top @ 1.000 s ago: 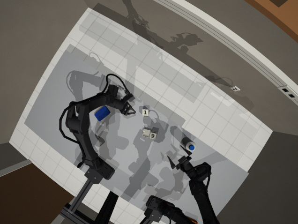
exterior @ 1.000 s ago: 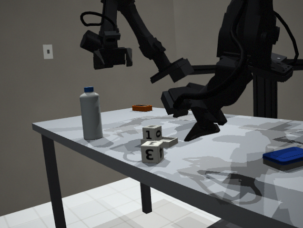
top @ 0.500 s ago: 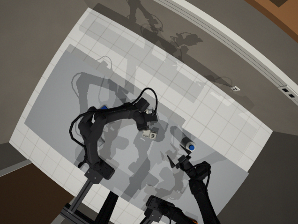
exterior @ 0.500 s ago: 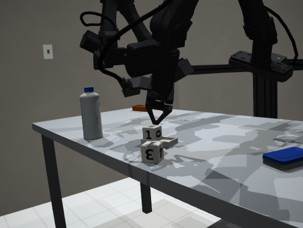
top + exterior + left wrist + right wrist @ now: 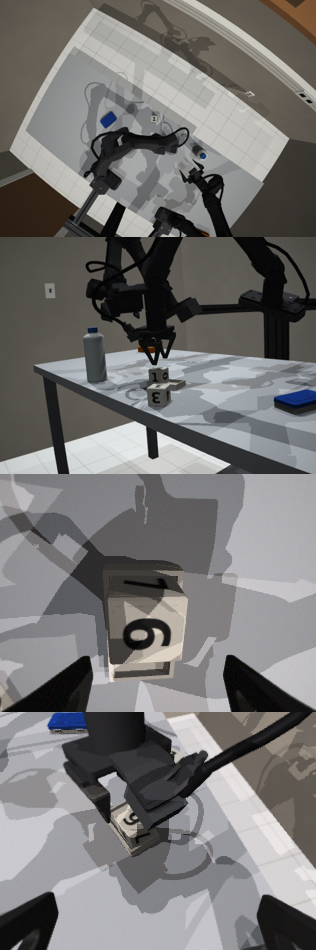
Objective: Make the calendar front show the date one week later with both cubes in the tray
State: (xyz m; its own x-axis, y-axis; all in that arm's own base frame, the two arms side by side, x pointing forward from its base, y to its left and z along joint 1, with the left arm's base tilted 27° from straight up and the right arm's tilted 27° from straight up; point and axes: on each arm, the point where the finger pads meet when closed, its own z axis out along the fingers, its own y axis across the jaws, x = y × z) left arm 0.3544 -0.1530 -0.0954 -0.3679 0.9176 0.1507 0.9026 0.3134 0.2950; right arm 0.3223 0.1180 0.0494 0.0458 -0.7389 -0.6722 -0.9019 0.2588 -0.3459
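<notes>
The calendar tray lies 2 cm to the left of my left hand and 7 cm below it. Also, from my left hand: blue box: 8 cm behind, 39 cm to the left, 7 cm below; then white bottle: 10 cm ahead, 24 cm to the right, 1 cm above; then orange box: 44 cm behind, 70 cm to the right, 7 cm below.
</notes>
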